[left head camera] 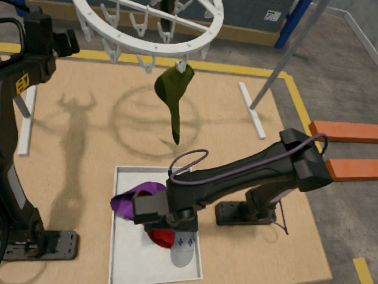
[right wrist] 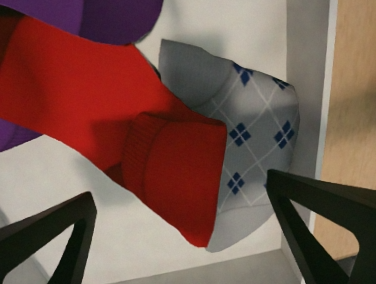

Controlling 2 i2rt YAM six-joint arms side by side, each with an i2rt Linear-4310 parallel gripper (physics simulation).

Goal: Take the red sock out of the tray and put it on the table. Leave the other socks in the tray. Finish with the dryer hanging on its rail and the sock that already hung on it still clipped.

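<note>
The red sock [left head camera: 162, 237] [right wrist: 90, 85] lies in the white tray [left head camera: 131, 255] [right wrist: 306, 100], partly over the purple sock [left head camera: 125, 204] [right wrist: 117, 20] and the grey sock with blue diamonds [left head camera: 182, 251] [right wrist: 262, 112]. My right gripper [right wrist: 180, 190] is open above the red sock's folded cuff, with nothing between its fingers; the arm hides its fingers in the head view. My left gripper [left head camera: 73, 43] is open at the upper left, away from the tray. The round white dryer [left head camera: 150, 48] hangs at the top, with the olive sock [left head camera: 173, 86] clipped on it. Its rail does not show.
A grey stand pole [left head camera: 290, 55] rises from a white foot [left head camera: 251, 110] at the right; another white foot [left head camera: 26, 130] is at the left. The olive sock hangs behind the tray. Orange bars [left head camera: 350, 131] lie beyond the wooden table's [left head camera: 295, 240] right edge.
</note>
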